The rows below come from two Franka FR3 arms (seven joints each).
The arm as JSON. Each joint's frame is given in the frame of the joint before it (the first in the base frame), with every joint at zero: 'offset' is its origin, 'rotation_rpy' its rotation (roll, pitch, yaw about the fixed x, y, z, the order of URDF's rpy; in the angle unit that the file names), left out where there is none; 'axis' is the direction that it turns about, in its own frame. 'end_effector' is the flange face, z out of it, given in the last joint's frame.
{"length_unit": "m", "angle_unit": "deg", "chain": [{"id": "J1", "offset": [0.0, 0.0, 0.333], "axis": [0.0, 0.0, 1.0]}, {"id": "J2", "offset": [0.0, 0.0, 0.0], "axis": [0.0, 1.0, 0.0]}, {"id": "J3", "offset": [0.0, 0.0, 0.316], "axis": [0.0, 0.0, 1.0]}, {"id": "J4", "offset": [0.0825, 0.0, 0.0], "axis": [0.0, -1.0, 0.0]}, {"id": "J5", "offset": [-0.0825, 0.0, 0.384], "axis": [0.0, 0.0, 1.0]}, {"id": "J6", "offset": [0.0, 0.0, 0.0], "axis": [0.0, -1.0, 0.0]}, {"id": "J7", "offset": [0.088, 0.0, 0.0], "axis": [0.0, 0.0, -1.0]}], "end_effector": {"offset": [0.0, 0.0, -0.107], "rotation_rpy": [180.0, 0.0, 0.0]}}
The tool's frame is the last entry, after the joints.
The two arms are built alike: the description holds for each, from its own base.
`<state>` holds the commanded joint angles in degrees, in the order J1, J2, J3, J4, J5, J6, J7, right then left.
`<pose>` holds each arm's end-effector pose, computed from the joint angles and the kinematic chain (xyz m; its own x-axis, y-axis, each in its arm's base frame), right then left.
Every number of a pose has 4 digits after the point.
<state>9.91 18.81 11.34 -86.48 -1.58 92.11 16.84 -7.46 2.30 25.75 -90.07 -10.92 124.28 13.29</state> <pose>0.5959 0.2128 0.4630 0.9721 0.0726 -0.2228 0.0811 -0.9963 0.0290 0.5854 0.1793 0.6706 0.8250 0.1339 0.5491 0.1294 -0.9905 0.0472</pose>
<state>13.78 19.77 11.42 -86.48 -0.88 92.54 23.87 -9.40 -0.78 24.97 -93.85 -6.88 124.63 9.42</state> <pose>0.5822 0.2553 0.4531 0.9726 0.0161 -0.2317 0.0274 -0.9986 0.0454 0.5763 0.1578 0.6663 0.8360 0.1371 0.5313 0.1376 -0.9897 0.0389</pose>
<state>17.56 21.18 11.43 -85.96 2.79 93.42 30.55 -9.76 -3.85 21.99 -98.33 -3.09 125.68 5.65</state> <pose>0.5668 0.3010 0.4432 0.9652 -0.0412 -0.2584 -0.0385 -0.9991 0.0155 0.5682 0.1291 0.6573 0.8462 0.1275 0.5173 0.1321 -0.9908 0.0280</pose>
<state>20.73 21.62 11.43 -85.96 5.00 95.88 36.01 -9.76 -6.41 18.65 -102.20 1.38 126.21 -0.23</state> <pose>0.5529 0.3378 0.4415 0.9642 -0.0869 -0.2506 -0.0924 -0.9957 -0.0104 0.5605 0.0988 0.6483 0.8539 0.1397 0.5013 0.1535 -0.9880 0.0138</pose>
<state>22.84 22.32 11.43 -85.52 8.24 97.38 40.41 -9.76 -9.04 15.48 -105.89 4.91 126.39 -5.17</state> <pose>0.5426 0.3649 0.4399 0.9531 -0.1340 -0.2713 -0.1519 -0.9873 -0.0459 0.5499 0.0692 0.6411 0.8601 0.1434 0.4896 0.1639 -0.9865 0.0011</pose>
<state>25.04 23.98 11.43 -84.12 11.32 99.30 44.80 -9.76 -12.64 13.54 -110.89 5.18 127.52 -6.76</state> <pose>0.5356 0.3940 0.4358 0.9386 -0.1804 -0.2940 -0.2128 -0.9736 -0.0821 0.5320 0.0504 0.6320 0.8635 0.1400 0.4846 0.1496 -0.9886 0.0190</pose>
